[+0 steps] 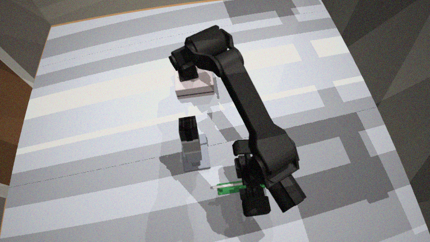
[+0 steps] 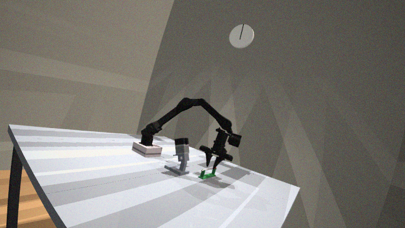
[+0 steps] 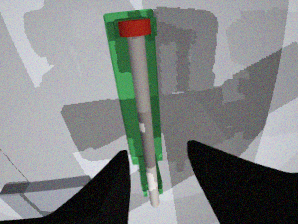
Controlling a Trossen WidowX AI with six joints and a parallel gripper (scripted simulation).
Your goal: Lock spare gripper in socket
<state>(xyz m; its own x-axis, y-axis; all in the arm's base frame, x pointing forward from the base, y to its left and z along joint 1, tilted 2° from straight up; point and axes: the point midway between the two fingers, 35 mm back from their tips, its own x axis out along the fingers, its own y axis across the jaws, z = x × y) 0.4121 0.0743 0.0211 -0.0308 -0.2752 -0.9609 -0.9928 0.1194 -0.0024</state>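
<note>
My gripper tip is 1 cm past the green cradle, 1 cm to the right of it and 3 cm above it. Round my gripper tip: grey mount (13 cm behind, 10 cm to the right); then spare gripper (14 cm behind, 10 cm to the right, 7 cm above).
</note>
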